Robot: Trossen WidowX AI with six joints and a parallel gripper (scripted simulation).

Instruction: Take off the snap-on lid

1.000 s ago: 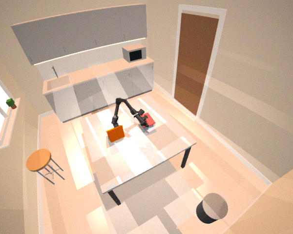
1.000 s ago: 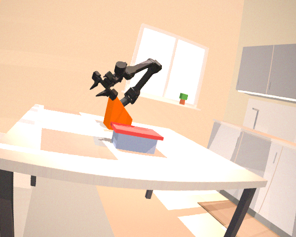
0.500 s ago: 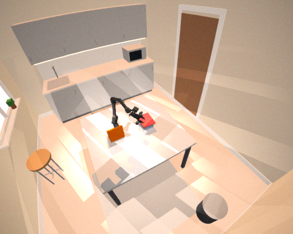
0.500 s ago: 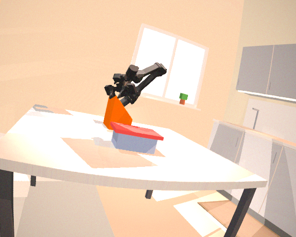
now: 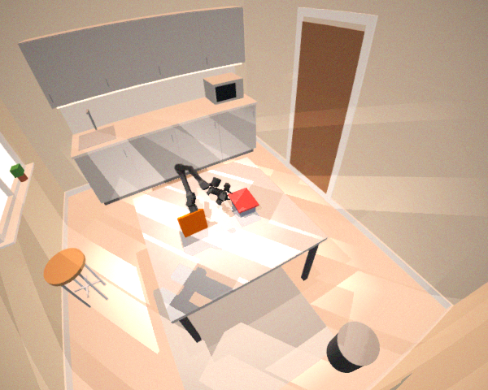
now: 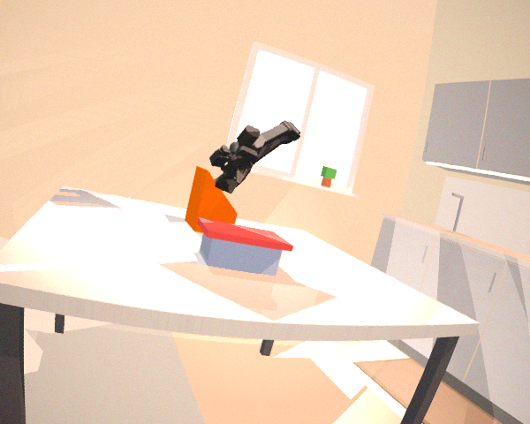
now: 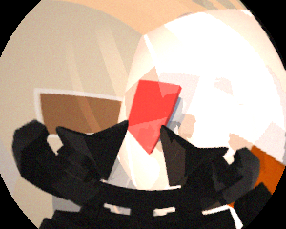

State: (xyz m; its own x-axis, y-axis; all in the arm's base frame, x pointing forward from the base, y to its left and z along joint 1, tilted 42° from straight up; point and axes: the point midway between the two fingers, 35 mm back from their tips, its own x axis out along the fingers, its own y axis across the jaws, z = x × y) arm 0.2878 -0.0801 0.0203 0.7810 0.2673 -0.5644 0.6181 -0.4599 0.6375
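Right now my gripper tip is 11 cm short of the lid, 1 cm to the right of it and 11 cm above it. From my gripper tip the other things lie so: storage box (11 cm ahead, 1 cm to the left, 16 cm below).
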